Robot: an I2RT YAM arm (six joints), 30 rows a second.
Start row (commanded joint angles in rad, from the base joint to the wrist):
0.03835, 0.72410, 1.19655, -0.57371, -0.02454, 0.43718
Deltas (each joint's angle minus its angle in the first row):
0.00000, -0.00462, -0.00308, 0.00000, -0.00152, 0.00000
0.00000, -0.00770, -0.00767, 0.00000, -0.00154, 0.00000
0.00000, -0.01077, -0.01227, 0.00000, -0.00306, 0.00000
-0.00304, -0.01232, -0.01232, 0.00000, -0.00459, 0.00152
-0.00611, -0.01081, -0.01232, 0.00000, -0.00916, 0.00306
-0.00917, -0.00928, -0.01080, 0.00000, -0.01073, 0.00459
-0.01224, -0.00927, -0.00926, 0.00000, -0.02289, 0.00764
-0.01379, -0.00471, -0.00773, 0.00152, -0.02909, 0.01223
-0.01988, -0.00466, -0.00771, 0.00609, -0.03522, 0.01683
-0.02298, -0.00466, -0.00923, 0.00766, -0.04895, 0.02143
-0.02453, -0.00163, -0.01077, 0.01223, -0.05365, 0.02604
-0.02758, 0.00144, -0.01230, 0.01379, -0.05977, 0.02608
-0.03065, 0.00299, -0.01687, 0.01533, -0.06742, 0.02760
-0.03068, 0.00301, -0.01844, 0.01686, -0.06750, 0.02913
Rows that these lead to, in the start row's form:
0.03835, 0.71948, 1.19347, -0.57371, -0.02606, 0.43718
0.03835, 0.71640, 1.18888, -0.57371, -0.02608, 0.43718
0.03835, 0.71333, 1.18428, -0.57371, -0.02760, 0.43718
0.03531, 0.71178, 1.18423, -0.57371, -0.02913, 0.43870
0.03224, 0.71329, 1.18423, -0.57371, -0.03370, 0.44024
0.02918, 0.71482, 1.18575, -0.57371, -0.03527, 0.44177
0.02611, 0.71483, 1.18729, -0.57371, -0.04743, 0.44482
0.02456, 0.71939, 1.18882, -0.57219, -0.05363, 0.44941
0.01847, 0.71944, 1.18884, -0.56762, -0.05976, 0.45401
0.01537, 0.71944, 1.18732, -0.56605, -0.07349, 0.45861
0.01382, 0.72247, 1.18578, -0.56148, -0.07819, 0.46322
0.01077, 0.72554, 1.18425, -0.55992, -0.08431, 0.46326
0.00770, 0.72709, 1.17968, -0.55838, -0.09196, 0.46478
0.00767, 0.72711, 1.17811, -0.55685, -0.09204, 0.46631

